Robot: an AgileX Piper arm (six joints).
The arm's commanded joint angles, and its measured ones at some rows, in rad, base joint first. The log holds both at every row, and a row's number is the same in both.
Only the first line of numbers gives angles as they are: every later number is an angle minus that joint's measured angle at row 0.
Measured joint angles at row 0:
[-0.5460 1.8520 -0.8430 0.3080 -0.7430 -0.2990]
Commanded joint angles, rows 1 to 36:
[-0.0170 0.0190 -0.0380 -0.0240 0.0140 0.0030]
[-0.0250 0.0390 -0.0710 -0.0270 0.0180 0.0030]
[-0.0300 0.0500 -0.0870 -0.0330 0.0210 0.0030]
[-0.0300 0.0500 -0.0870 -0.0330 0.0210 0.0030]
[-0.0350 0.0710 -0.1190 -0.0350 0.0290 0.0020]
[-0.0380 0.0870 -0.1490 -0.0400 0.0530 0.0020]
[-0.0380 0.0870 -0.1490 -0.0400 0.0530 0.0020]
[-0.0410 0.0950 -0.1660 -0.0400 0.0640 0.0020]
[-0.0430 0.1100 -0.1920 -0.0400 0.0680 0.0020]
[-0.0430 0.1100 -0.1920 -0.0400 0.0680 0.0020]
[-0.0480 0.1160 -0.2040 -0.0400 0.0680 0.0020]
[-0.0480 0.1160 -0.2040 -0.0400 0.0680 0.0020]
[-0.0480 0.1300 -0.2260 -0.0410 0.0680 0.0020]
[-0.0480 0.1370 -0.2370 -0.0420 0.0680 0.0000]
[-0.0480 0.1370 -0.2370 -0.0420 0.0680 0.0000]
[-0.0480 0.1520 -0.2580 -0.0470 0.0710 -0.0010]
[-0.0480 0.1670 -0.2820 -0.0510 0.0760 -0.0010]
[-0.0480 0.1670 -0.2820 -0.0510 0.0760 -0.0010]
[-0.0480 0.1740 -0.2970 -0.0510 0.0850 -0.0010]
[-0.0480 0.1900 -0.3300 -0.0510 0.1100 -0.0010]
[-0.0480 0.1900 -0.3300 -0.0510 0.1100 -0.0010]
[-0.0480 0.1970 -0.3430 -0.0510 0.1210 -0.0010]
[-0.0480 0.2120 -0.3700 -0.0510 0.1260 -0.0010]
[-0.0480 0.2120 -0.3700 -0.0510 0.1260 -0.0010]
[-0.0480 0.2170 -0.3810 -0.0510 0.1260 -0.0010]
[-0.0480 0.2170 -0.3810 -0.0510 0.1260 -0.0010]
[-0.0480 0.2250 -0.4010 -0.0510 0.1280 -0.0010]
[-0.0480 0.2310 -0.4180 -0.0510 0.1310 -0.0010]
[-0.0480 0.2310 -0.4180 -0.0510 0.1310 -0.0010]
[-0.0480 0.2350 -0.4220 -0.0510 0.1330 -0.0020]
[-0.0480 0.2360 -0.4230 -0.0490 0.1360 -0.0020]
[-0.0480 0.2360 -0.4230 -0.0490 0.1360 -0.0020]
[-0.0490 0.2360 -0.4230 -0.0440 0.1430 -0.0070]
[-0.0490 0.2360 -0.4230 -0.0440 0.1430 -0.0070]
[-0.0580 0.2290 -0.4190 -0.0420 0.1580 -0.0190]
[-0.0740 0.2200 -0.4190 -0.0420 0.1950 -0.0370]
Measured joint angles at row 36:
[-0.0920 0.2280 -0.3850 -0.0050 0.1720 -0.0260]
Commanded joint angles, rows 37 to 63:
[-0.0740 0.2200 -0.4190 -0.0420 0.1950 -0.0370]
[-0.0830 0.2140 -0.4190 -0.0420 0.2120 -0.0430]
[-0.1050 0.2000 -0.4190 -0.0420 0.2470 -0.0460]
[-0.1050 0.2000 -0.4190 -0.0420 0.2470 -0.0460]
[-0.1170 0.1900 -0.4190 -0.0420 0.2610 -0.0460]
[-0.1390 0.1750 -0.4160 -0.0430 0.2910 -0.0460]
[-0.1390 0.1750 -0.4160 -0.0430 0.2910 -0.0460]
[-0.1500 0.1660 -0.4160 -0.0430 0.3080 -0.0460]
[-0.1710 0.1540 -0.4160 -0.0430 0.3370 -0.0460]
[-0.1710 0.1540 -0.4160 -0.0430 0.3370 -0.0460]
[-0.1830 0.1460 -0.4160 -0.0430 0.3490 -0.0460]
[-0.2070 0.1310 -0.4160 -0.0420 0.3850 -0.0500]
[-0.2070 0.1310 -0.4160 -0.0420 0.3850 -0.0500]
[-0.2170 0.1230 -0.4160 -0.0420 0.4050 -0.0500]
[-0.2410 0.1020 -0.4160 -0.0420 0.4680 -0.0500]
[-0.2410 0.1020 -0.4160 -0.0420 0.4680 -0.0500]
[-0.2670 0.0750 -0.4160 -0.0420 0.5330 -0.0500]
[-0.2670 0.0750 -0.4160 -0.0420 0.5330 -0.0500]
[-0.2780 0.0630 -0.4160 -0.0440 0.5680 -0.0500]
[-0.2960 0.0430 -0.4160 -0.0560 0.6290 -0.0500]
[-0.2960 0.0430 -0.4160 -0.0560 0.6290 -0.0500]
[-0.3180 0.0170 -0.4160 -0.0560 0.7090 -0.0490]
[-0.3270 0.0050 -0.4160 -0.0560 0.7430 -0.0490]
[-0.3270 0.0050 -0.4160 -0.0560 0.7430 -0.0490]
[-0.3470 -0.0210 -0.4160 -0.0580 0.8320 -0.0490]
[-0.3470 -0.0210 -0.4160 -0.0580 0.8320 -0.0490]
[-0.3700 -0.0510 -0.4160 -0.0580 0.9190 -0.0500]
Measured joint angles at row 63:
[-0.3420 -0.0060 -0.4090 -0.0510 0.7990 -0.0450]
